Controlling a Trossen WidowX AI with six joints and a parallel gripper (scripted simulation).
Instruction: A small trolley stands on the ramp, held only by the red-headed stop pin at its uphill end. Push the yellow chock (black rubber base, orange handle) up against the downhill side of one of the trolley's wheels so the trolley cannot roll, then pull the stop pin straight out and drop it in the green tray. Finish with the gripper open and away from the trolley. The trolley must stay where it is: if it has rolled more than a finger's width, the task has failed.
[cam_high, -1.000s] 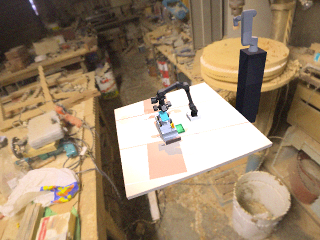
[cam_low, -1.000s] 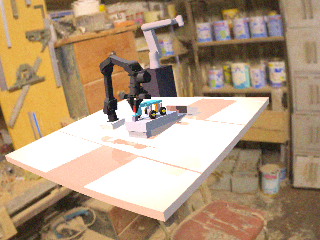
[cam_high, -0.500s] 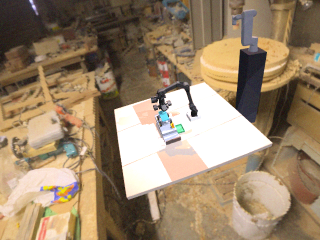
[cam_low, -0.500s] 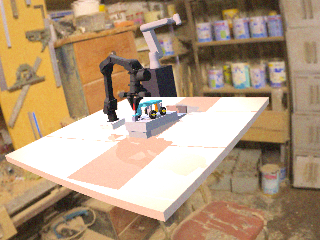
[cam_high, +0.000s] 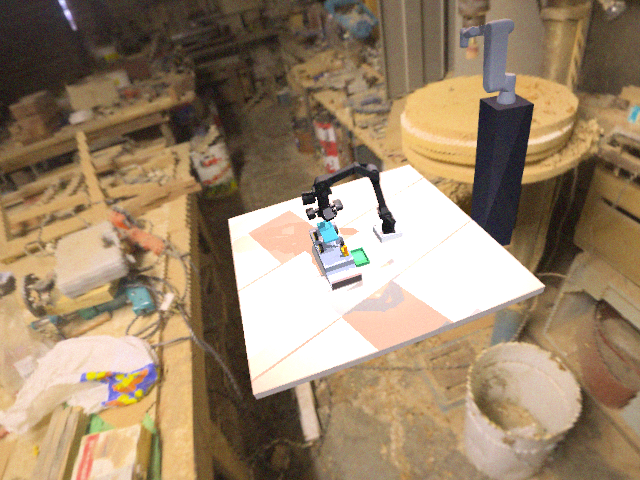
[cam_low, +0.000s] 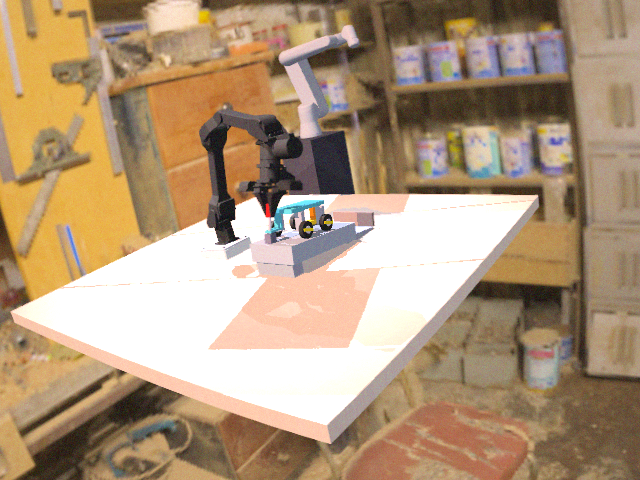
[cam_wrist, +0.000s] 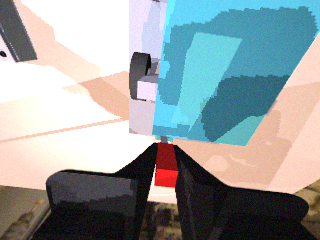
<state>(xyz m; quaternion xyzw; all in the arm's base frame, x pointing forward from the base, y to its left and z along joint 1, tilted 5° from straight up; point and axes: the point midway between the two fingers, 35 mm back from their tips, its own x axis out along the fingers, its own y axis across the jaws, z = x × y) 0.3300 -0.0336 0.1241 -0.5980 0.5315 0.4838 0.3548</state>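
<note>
The green tray lies 130 mm behind my gripper tip, 190 mm to the left of it and 160 mm below it. Round my gripper tip: red-headed stop pin right at my gripper tip; grey ramp 100 mm to the left, 100 mm below; trolley 100 mm to the left, 40 mm below.
</note>
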